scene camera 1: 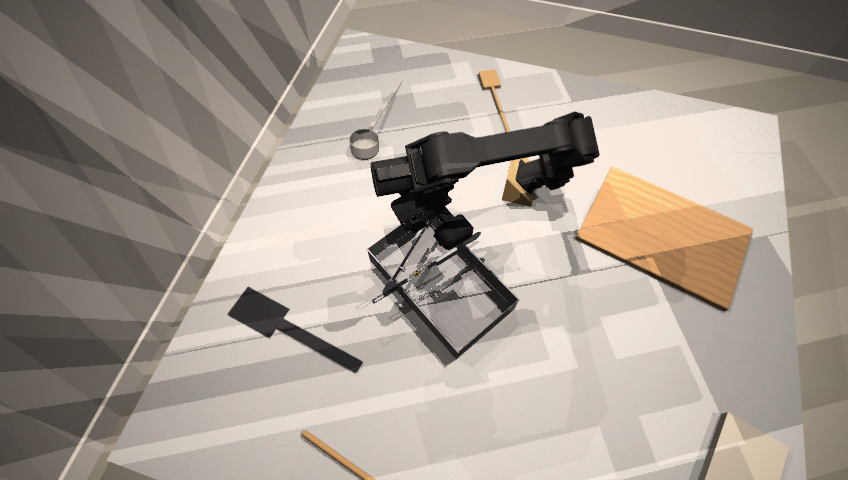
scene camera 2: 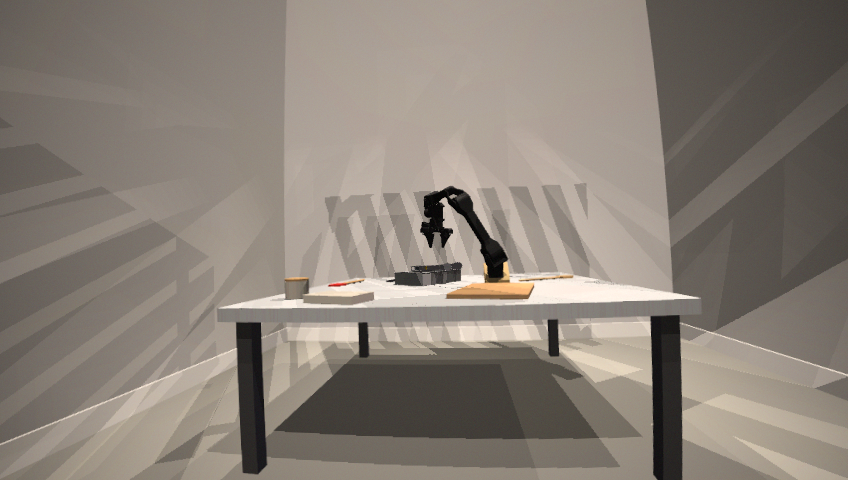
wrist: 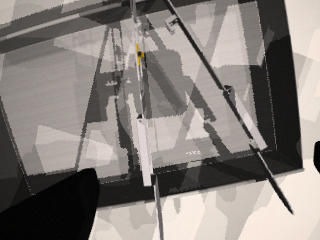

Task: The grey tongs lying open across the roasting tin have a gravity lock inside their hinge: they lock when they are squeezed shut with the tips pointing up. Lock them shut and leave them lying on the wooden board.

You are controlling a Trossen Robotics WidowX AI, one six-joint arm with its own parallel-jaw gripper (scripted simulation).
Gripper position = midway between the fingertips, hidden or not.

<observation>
The gripper (scene camera 1: 428, 228) is open, holding nothing. Further things: a pale block (scene camera 2: 330, 297), a black spatula (scene camera 1: 254, 309), a metal measuring cup (scene camera 1: 364, 143), a roasting tin (scene camera 2: 421, 277) and a wooden board (scene camera 1: 682, 243).
The gripper shows as well in the wrist view (wrist: 206, 166). The roasting tin shows as well in the wrist view (wrist: 77, 94). The wooden board is seen too in scene camera 2 (scene camera 2: 503, 291). The wrist view misses the pale block: it is out of frame. The wrist view does not show the black spatula: it is out of frame.
</observation>
